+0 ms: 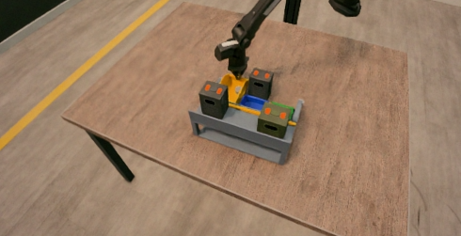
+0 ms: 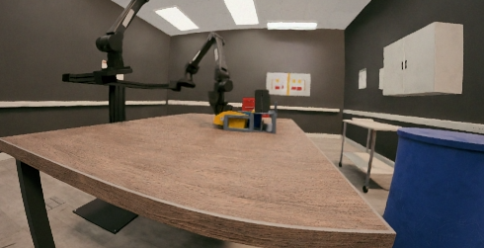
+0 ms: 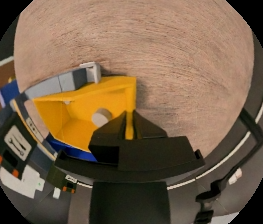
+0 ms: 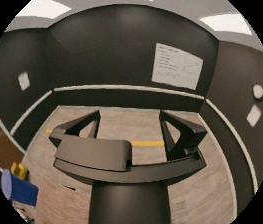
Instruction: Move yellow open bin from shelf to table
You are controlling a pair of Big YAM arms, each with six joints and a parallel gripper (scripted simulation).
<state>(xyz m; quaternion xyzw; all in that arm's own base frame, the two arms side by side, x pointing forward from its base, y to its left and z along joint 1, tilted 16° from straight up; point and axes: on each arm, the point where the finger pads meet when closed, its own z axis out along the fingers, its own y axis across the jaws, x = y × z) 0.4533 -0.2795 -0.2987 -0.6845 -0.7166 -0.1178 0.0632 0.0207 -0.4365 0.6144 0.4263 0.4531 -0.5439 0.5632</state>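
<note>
My left gripper is now 80 mm short of the yellow open bin and 10 mm to the right of it. The rest, counted from my left hand: grey shelf (170 mm ahead, 130 mm to the left, 10 mm above); then dark lidded bin (110 mm to the left, 10 mm above).
</note>
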